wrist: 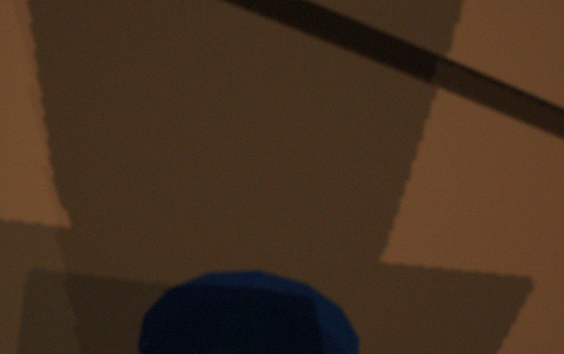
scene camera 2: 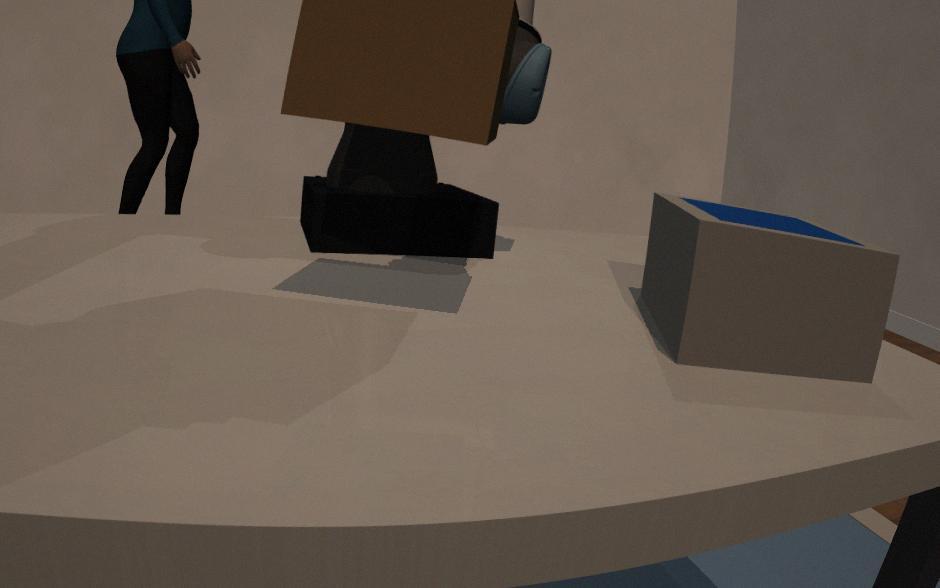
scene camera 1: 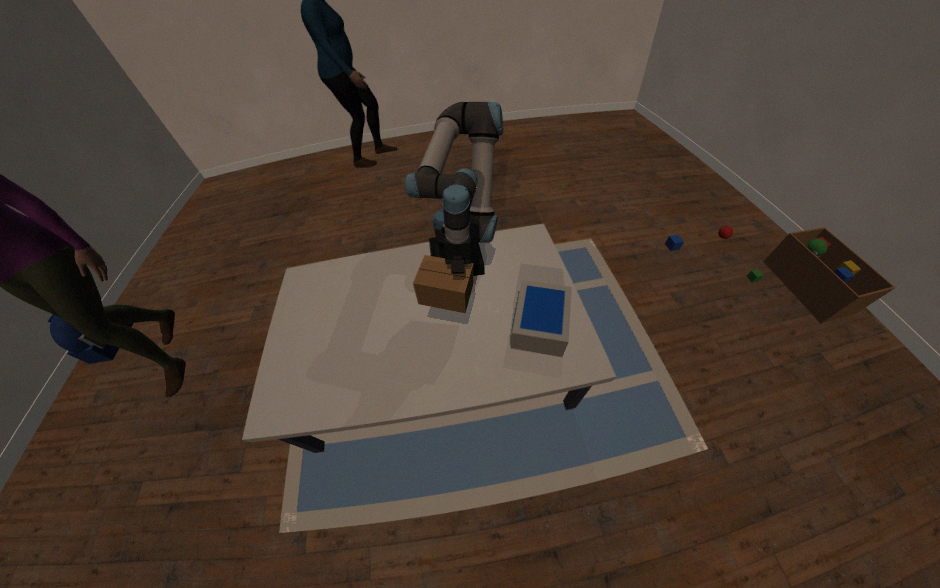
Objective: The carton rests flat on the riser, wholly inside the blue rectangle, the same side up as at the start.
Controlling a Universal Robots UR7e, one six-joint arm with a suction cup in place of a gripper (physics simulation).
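Where they show: hand, tool point: (wrist: 251, 300); arm's base, link origin: (scene camera 2: 380, 187).
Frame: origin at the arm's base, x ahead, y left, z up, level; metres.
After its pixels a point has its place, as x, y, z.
The brown carton (scene camera 1: 442, 294) @[0.380, -0.052, 0.184] (scene camera 2: 398, 62) @[0.375, -0.059, 0.146] (wrist: 225, 150) @[0.320, 0.018, 0.217] hangs above the table, roughly level, its seamed face up. In the scene camera 2 view its top is cut off and its shadow lies on the table below it. My gripper (scene camera 1: 458, 275) @[0.284, 0.017, 0.207] (wrist: 250, 317), a blue suction cup, is on the carton's top face, shut on the carton; in the scene camera 2 view the cup does not show. The grey riser (scene camera 1: 539, 342) @[0.534, 0.262, 0.012] (scene camera 2: 790, 305) @[0.530, 0.255, -0.011] stands to the right of the carton, apart from it. The blue rectangle (scene camera 1: 543, 309) @[0.420, 0.306, 0.048] (scene camera 2: 776, 216) @[0.370, 0.366, 0.048] is on its top, with no carton on it.
The white table (scene camera 1: 291, 374) @[0.460, -0.727, -0.072] (scene camera 2: 277, 471) @[0.645, -0.152, -0.072] carries the riser; the arm's black base (scene camera 2: 398, 221) @[0.100, 0.009, -0.030] is behind the carton. A person in teal (scene camera 1: 332, 45) stands behind, another in purple (scene camera 1: 34, 228) at the left. An open box (scene camera 1: 804, 277) with toys is on the floor at right.
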